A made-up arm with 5 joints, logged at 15 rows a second.
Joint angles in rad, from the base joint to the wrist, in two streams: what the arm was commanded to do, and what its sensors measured. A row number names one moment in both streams.
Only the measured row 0 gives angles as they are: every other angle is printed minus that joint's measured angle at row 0.
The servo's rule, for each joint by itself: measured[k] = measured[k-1] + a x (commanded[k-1-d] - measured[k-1]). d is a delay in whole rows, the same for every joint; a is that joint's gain. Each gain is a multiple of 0.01, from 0.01 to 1. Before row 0 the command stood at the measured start. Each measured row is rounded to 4 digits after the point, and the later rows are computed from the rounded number. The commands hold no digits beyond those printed.
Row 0, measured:
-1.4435, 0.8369, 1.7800, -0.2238, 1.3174
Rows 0 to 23, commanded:
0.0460, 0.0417, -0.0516, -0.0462, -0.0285
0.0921, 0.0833, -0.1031, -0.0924, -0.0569
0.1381, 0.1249, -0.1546, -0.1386, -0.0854
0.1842, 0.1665, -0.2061, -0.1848, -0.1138
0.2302, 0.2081, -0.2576, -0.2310, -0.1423
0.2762, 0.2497, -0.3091, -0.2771, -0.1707
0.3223, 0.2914, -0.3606, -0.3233, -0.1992
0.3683, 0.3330, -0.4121, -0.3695, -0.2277
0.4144, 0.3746, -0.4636, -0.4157, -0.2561
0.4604, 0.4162, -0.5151, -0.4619, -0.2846
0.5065, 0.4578, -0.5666, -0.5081, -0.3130
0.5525, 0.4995, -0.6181, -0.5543, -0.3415
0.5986, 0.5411, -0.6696, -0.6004, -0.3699
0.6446, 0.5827, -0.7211, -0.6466, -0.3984
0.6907, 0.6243, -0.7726, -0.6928, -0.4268
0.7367, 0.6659, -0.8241, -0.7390, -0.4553
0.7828, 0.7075, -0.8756, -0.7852, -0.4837
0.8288, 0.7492, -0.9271, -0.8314, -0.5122
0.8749, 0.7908, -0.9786, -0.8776, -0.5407
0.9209, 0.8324, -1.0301, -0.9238, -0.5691
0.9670, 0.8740, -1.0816, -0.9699, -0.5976
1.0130, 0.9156, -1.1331, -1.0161, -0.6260
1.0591, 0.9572, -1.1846, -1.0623, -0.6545
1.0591, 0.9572, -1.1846, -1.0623, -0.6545
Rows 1 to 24, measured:
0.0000, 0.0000, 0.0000, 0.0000, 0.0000
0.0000, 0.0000, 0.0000, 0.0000, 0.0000
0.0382, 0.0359, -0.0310, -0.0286, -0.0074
0.0829, 0.0767, -0.0743, -0.0682, -0.0203
0.1287, 0.1182, -0.1225, -0.1118, -0.0372
0.1748, 0.1597, -0.1727, -0.1571, -0.0571
0.2208, 0.2013, -0.2236, -0.2029, -0.0793
0.2668, 0.2429, -0.2749, -0.2489, -0.1031
0.3129, 0.2846, -0.3263, -0.2950, -0.1281
0.3589, 0.3262, -0.3778, -0.3412, -0.1540
0.4050, 0.3678, -0.4293, -0.3874, -0.1805
0.4510, 0.4094, -0.4808, -0.4336, -0.2076
0.4971, 0.4510, -0.5323, -0.4798, -0.2350
0.5431, 0.4927, -0.5838, -0.5260, -0.2627
0.5892, 0.5343, -0.6353, -0.5721, -0.2906
0.6352, 0.5759, -0.6868, -0.6183, -0.3186
0.6813, 0.6175, -0.7383, -0.6645, -0.3467
0.7273, 0.6591, -0.7898, -0.7107, -0.3749
0.7734, 0.7007, -0.8413, -0.7569, -0.4032
0.8194, 0.7424, -0.8928, -0.8031, -0.4315
0.8655, 0.7840, -0.9443, -0.8493, -0.4599
0.9115, 0.8256, -0.9958, -0.8955, -0.4883
0.9576, 0.8672, -1.0473, -0.9416, -0.5167
1.0036, 0.9088, -1.0988, -0.9878, -0.5451
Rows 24 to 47, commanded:
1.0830, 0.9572, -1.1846, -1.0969, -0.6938
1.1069, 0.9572, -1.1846, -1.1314, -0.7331
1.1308, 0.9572, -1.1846, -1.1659, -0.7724
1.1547, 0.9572, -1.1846, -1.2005, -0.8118
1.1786, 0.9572, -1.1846, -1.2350, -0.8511
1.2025, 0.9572, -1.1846, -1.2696, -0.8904
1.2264, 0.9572, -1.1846, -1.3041, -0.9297
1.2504, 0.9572, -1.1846, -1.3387, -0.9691
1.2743, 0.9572, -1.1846, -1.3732, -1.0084
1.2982, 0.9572, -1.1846, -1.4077, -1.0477
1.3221, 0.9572, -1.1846, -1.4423, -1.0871
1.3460, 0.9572, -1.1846, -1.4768, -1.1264
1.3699, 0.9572, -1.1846, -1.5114, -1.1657
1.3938, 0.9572, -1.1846, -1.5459, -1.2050
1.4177, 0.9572, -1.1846, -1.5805, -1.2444
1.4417, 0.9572, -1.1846, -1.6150, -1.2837
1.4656, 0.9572, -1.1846, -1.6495, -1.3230
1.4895, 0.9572, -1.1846, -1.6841, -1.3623
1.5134, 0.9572, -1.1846, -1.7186, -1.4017
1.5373, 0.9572, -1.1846, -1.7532, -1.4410
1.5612, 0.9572, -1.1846, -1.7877, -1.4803
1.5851, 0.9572, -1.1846, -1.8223, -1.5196
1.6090, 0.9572, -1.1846, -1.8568, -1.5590
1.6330, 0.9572, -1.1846, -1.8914, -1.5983
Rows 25 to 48, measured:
1.0497, 0.9504, -1.1503, -1.0340, -0.5735
1.0575, 0.9562, -1.1709, -1.0515, -0.5946
1.0787, 0.9571, -1.1791, -1.0796, -0.6204
1.1021, 0.9572, -1.1824, -1.1117, -0.6497
1.1259, 0.9572, -1.1837, -1.1453, -0.6816
1.1498, 0.9572, -1.1842, -1.1795, -0.7155
1.1737, 0.9572, -1.1844, -1.2139, -0.7508
1.1976, 0.9572, -1.1845, -1.2484, -0.7871
1.2215, 0.9572, -1.1846, -1.2829, -0.8242
1.2455, 0.9572, -1.1846, -1.3175, -0.8619
1.2694, 0.9572, -1.1846, -1.3520, -0.9000
1.2933, 0.9572, -1.1846, -1.3865, -0.9384
1.3172, 0.9572, -1.1846, -1.4211, -0.9771
1.3411, 0.9572, -1.1846, -1.4556, -1.0159
1.3650, 0.9572, -1.1846, -1.4902, -1.0548
1.3889, 0.9572, -1.1846, -1.5247, -1.0939
1.4128, 0.9572, -1.1846, -1.5593, -1.1330
1.4368, 0.9572, -1.1846, -1.5938, -1.1722
1.4607, 0.9572, -1.1846, -1.6283, -1.2114
1.4846, 0.9572, -1.1846, -1.6629, -1.2506
1.5085, 0.9572, -1.1846, -1.6974, -1.2899
1.5324, 0.9572, -1.1846, -1.7320, -1.3292
1.5563, 0.9572, -1.1846, -1.7665, -1.3685
1.5802, 0.9572, -1.1846, -1.8011, -1.4078

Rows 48 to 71, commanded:
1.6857, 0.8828, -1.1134, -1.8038, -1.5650
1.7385, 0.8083, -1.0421, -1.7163, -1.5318
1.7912, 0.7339, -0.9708, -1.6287, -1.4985
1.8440, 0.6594, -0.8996, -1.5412, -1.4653
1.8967, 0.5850, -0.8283, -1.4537, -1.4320
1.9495, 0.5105, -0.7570, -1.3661, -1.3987
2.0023, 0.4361, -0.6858, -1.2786, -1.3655
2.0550, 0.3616, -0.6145, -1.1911, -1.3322
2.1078, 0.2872, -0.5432, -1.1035, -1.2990
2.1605, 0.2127, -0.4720, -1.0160, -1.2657
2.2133, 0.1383, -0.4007, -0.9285, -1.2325
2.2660, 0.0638, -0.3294, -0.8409, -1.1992
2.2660, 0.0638, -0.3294, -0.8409, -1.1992
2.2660, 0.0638, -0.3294, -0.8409, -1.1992
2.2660, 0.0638, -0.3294, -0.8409, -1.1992
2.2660, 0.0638, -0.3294, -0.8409, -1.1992
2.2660, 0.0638, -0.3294, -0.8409, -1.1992
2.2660, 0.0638, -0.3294, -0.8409, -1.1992
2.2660, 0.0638, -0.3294, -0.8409, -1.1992
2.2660, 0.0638, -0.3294, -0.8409, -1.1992
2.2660, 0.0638, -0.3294, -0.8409, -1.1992
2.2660, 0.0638, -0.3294, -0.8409, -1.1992
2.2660, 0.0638, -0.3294, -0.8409, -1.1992
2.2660, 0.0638, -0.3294, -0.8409, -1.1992
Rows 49 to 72, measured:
1.6041, 0.9572, -1.1846, -1.8356, -1.4471
1.6281, 0.9572, -1.1846, -1.8702, -1.4864
1.6759, 0.8932, -1.1419, -1.8290, -1.5068
1.7279, 0.8202, -1.0820, -1.7591, -1.5133
1.7804, 0.7460, -1.0153, -1.6783, -1.5095
1.8332, 0.6715, -0.9459, -1.5933, -1.4980
1.8859, 0.5971, -0.8753, -1.5067, -1.4808
1.9387, 0.5226, -0.8043, -1.4195, -1.4595
1.9915, 0.4482, -0.7332, -1.3321, -1.4351
2.0442, 0.3737, -0.6620, -1.2447, -1.4083
2.0970, 0.2993, -0.5907, -1.1572, -1.3799
2.1497, 0.2248, -0.5195, -1.0697, -1.3502
2.2025, 0.1504, -0.4482, -0.9822, -1.3196
2.2552, 0.0759, -0.3769, -0.8946, -1.2883
2.2642, 0.0655, -0.3484, -0.8613, -1.2651
2.2657, 0.0640, -0.3370, -0.8487, -1.2480
2.2659, 0.0638, -0.3324, -0.8439, -1.2353
2.2660, 0.0638, -0.3306, -0.8420, -1.2259
2.2660, 0.0638, -0.3299, -0.8413, -1.2190
2.2660, 0.0638, -0.3296, -0.8411, -1.2139
2.2660, 0.0638, -0.3295, -0.8410, -1.2101
2.2660, 0.0638, -0.3294, -0.8409, -1.2073
2.2660, 0.0638, -0.3294, -0.8409, -1.2052
2.2660, 0.0638, -0.3294, -0.8409, -1.2036

